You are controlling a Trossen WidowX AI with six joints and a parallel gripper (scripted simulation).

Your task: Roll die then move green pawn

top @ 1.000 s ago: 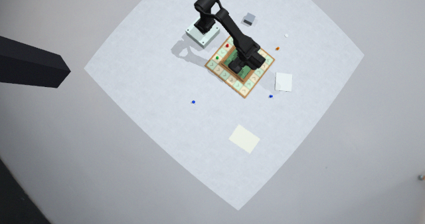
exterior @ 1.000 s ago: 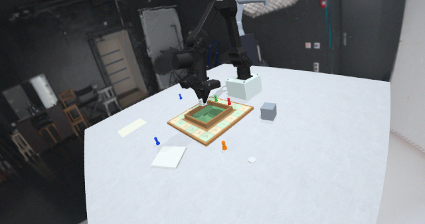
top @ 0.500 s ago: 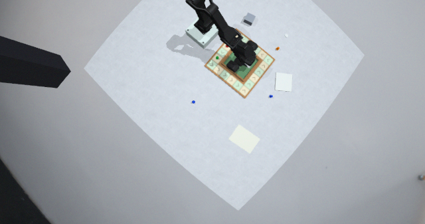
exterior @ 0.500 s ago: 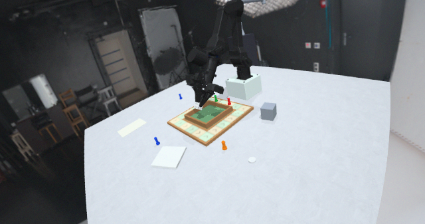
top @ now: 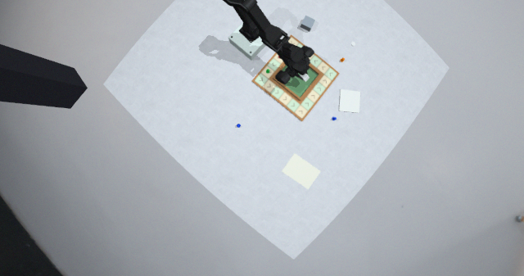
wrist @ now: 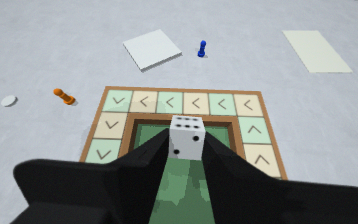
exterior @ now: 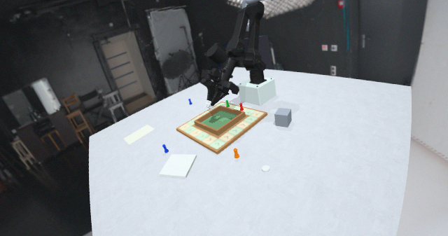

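Now: the green pawn 13 cm behind my gripper tip, 9 cm to the right of it and 7 cm below it. Round my gripper tip: red pawn 14 cm behind, 7 cm below; then white die right at my gripper tip; then green tray 3 cm behind, 9 cm below.
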